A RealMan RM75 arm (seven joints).
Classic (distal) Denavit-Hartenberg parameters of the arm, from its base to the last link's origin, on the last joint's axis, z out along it. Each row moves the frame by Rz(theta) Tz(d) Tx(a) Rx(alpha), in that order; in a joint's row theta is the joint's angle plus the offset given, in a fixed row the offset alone. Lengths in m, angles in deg.
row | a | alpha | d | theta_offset
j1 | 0 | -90 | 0.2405 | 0
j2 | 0 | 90 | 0 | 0
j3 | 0 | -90 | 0.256 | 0
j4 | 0 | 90 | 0 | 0
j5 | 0 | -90 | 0.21 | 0
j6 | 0 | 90 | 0 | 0
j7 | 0 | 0 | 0.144 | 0
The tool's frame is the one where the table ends.
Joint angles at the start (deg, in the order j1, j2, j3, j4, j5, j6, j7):
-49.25, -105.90, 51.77, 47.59, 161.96, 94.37, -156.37
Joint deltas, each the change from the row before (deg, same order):
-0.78, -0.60, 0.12, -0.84, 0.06, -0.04, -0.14
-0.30, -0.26, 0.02, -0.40, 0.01, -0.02, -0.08
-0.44, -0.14, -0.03, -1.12, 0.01, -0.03, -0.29
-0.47, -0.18, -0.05, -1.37, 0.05, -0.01, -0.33
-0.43, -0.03, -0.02, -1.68, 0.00, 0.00, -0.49
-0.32, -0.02, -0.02, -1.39, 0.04, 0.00, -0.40
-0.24, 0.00, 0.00, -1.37, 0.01, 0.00, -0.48
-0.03, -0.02, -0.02, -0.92, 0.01, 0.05, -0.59
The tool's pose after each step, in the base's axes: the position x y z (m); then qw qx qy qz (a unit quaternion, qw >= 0). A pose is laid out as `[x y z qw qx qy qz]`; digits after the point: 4 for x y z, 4 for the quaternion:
[-0.2504 0.4044 0.0978 0.2124 -0.7557 -0.5868 0.1986]
[-0.2489 0.4044 0.0946 0.2085 -0.7566 -0.5869 0.1992]
[-0.2485 0.4039 0.0905 0.2016 -0.7550 -0.5907 0.2011]
[-0.2484 0.4027 0.0855 0.1928 -0.7526 -0.5956 0.2040]
[-0.2495 0.4009 0.0808 0.1832 -0.7481 -0.6030 0.2076]
[-0.2507 0.3991 0.0771 0.1754 -0.7440 -0.6092 0.2111]
[-0.2523 0.3970 0.0735 0.1679 -0.7390 -0.6162 0.2145]
[-0.2542 0.3947 0.0710 0.1625 -0.7333 -0.6236 0.2167]

